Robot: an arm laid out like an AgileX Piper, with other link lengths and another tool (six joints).
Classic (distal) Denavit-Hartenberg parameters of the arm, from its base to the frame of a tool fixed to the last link. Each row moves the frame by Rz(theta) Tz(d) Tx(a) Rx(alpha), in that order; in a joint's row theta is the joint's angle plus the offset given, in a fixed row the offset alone. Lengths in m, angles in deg.
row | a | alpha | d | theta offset
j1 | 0 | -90 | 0.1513 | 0
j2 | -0.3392 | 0 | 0 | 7.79
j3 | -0.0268 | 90 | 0 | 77.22
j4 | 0 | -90 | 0.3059 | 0
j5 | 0 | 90 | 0 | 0
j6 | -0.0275 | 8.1 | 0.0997 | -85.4
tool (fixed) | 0 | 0 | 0.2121 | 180
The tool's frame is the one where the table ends.
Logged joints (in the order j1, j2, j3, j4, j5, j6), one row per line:
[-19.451 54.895 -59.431 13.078 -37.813 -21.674]
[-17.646 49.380 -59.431 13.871 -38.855 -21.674]
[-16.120 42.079 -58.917 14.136 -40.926 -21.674]
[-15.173 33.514 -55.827 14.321 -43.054 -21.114]
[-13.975 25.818 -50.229 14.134 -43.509 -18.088]
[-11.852 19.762 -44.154 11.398 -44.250 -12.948]
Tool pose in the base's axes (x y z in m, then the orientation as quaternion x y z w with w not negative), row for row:
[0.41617 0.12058 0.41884 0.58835 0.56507 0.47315 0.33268]
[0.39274 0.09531 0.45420 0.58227 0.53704 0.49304 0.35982]
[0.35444 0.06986 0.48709 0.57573 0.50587 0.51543 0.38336]
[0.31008 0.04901 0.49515 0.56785 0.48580 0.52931 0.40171]
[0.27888 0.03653 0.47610 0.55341 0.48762 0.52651 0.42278]
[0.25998 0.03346 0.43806 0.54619 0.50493 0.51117 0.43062]
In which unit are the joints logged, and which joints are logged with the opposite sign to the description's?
The joints are logged in degrees. Opposite sign: j1, j4, j5, j6.
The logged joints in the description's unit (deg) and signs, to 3 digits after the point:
[19.451 54.895 -59.431 -13.078 37.813 21.674]
[17.646 49.380 -59.431 -13.871 38.855 21.674]
[16.120 42.079 -58.917 -14.136 40.926 21.674]
[15.173 33.514 -55.827 -14.321 43.054 21.114]
[13.975 25.818 -50.229 -14.134 43.509 18.088]
[11.852 19.762 -44.154 -11.398 44.250 12.948]

